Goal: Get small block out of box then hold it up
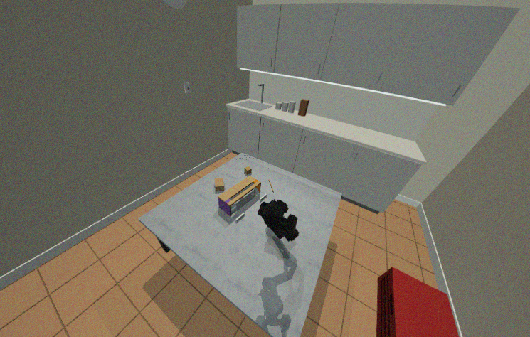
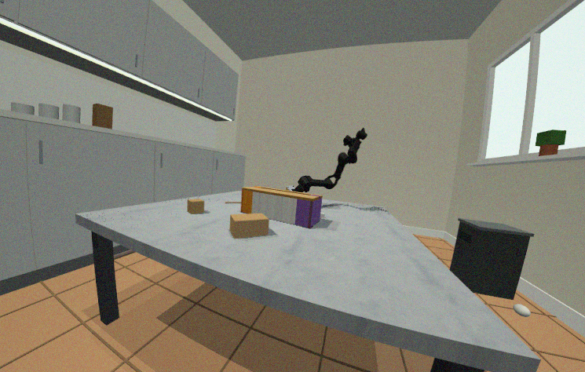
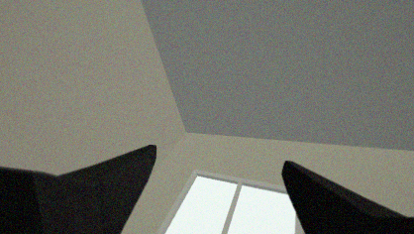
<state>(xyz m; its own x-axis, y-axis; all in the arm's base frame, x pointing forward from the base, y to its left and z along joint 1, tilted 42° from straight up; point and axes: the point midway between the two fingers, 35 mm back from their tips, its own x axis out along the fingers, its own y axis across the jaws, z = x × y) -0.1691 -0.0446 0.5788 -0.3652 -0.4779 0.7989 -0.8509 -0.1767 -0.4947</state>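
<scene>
My gripper tip is 54 cm short of the tan block, 47 cm above it and 25 cm to the left of it. From my gripper tip the other things lie so: box 53 cm ahead, 50 cm below, 28 cm to the right; then thin wooden stick 62 cm to the right, 56 cm below, 49 cm ahead.
</scene>
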